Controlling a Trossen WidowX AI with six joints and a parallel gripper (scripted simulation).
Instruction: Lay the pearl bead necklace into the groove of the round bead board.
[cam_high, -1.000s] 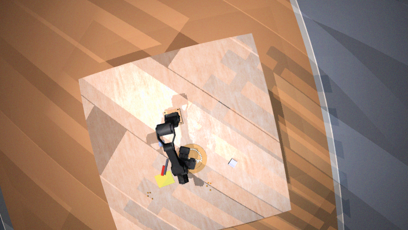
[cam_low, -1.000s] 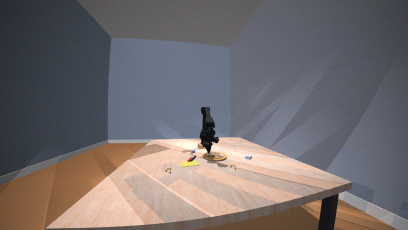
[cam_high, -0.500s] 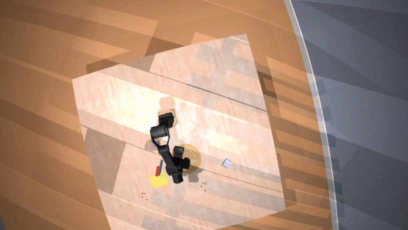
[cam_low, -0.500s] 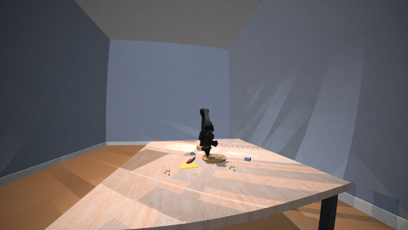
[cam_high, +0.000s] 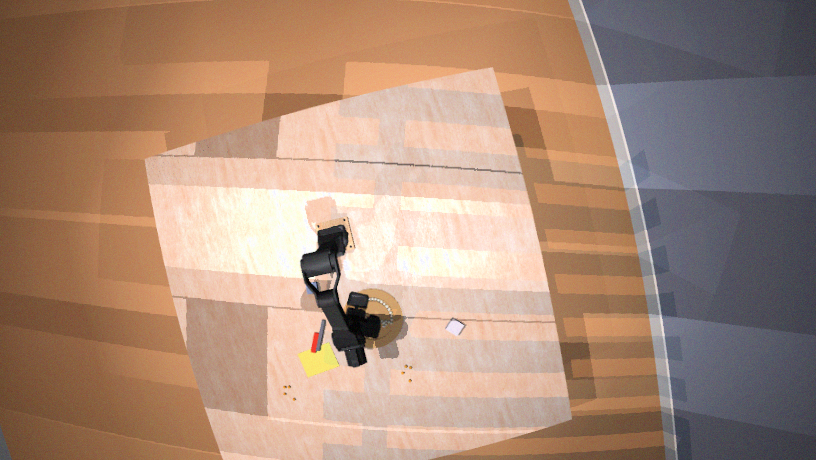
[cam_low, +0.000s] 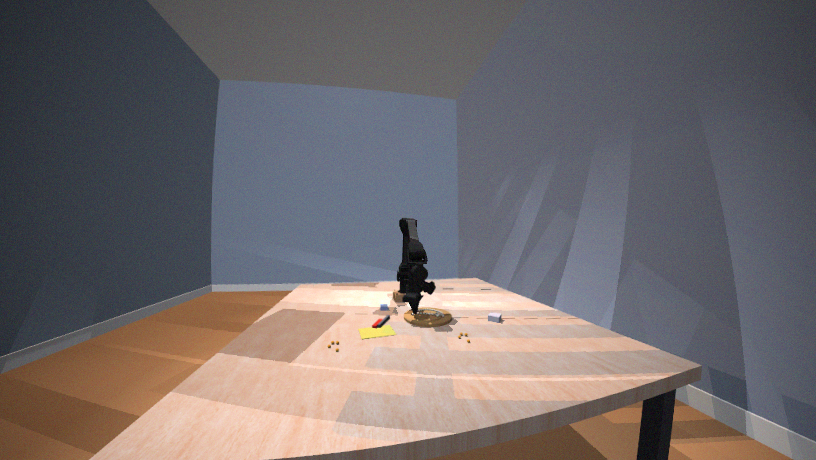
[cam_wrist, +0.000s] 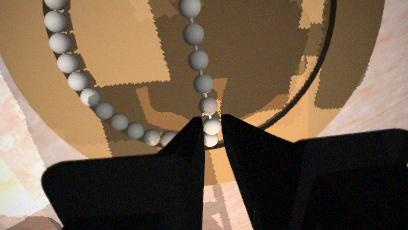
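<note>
Right now my gripper tip is 4 cm to the right of the round bead board, 3 cm short of it and 1 cm above it. The rest, counted from my gripper tip: blue block: 15 cm behind, 10 cm to the right, 1 cm below; then yellow note: 19 cm to the right, 9 cm ahead, 2 cm below; then red marker: 15 cm to the right, 2 cm ahead, 1 cm below.
</note>
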